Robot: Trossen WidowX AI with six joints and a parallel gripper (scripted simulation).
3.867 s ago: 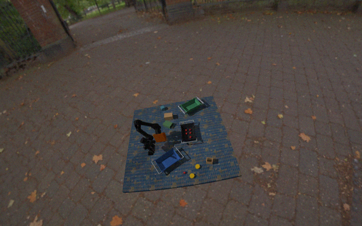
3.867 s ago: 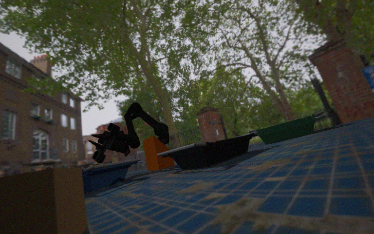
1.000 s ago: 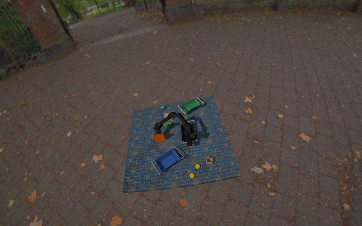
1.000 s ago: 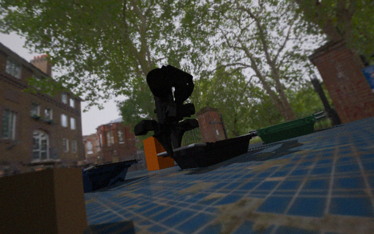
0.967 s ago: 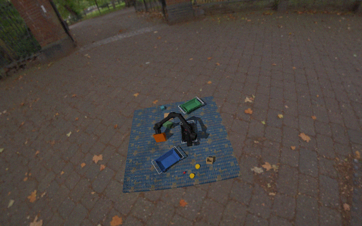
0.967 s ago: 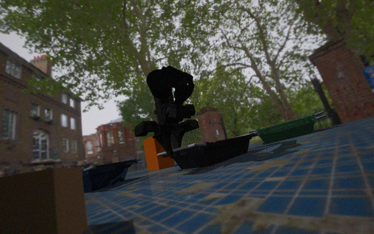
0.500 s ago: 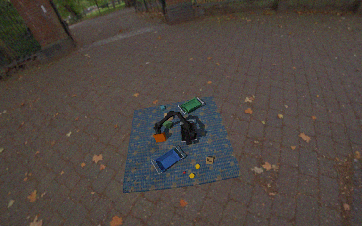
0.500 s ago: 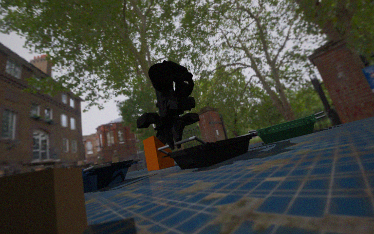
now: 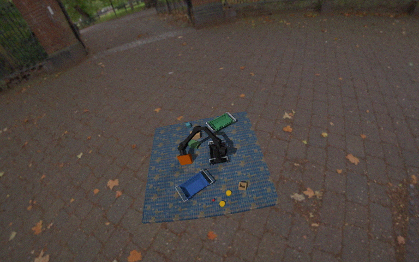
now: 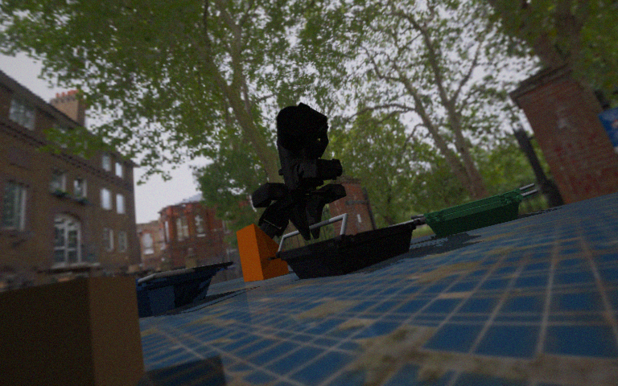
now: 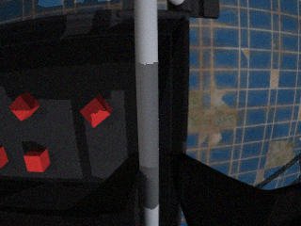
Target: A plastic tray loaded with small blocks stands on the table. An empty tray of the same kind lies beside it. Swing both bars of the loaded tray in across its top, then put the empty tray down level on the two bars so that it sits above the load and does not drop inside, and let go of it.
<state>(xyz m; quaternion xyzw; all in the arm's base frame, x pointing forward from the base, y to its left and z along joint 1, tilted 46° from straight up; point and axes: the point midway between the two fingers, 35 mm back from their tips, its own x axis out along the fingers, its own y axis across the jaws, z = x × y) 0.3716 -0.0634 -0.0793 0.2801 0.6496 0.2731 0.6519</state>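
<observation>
Right now the blue tray is 28 cm behind my gripper tip, 24 cm to the right of it and 2 cm below it. Also, from my gripper tip: small brown box (18 cm ahead, 32 cm to the right, 5 cm below); then red dot (11 cm behind, 41 cm to the right, 6 cm below); then green block (26 cm behind, 31 cm to the left, 5 cm below).
</observation>
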